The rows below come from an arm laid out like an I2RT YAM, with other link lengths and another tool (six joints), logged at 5 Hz.
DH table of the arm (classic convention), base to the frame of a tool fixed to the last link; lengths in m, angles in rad. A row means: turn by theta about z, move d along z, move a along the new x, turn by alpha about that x. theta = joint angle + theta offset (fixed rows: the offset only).
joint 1: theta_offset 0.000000; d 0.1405; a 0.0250; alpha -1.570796
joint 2: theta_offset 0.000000; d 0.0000; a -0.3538; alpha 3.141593
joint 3: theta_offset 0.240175; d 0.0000; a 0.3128; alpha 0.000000
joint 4: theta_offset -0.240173; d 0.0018; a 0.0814; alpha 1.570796
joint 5: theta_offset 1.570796; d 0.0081; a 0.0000; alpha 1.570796
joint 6: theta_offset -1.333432; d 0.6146; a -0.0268; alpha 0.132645
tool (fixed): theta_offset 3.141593; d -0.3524; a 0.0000; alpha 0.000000
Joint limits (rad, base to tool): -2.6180..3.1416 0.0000..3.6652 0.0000..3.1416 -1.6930..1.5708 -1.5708..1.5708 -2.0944..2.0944
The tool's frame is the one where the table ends.
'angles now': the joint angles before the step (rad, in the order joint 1, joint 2, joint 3, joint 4, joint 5, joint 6). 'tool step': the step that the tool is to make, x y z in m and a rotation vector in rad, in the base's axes. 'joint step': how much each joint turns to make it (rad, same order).
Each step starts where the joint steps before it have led.
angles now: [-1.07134 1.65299 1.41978 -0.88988 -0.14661 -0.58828]
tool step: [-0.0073 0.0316 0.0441 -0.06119 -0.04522 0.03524]
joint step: [0.00590 -0.15123 -0.04632 -0.03288 -0.02264 -0.02151]
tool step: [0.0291 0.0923 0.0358 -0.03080 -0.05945 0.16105]
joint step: [0.14876 -0.21105 -0.08468 -0.06685 -0.03444 0.00673]
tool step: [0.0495 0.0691 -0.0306 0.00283 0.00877 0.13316]
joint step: [0.25315 -0.05728 -0.13445 0.08567 0.06970 0.09919]
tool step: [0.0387 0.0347 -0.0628 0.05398 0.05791 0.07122]
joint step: [0.14203 0.09133 -0.09892 0.12013 0.02655 0.06720]
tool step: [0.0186 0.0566 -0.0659 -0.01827 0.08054 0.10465]
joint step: [0.20863 0.05582 -0.14681 0.14055 0.09220 0.06882]
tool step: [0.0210 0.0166 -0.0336 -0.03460 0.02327 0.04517]
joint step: [0.09025 0.08399 -0.04450 0.11491 0.05517 0.02346]
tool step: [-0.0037 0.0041 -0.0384 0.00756 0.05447 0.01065]
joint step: [0.01082 0.07981 -0.04082 0.06587 0.00405 -0.00160]
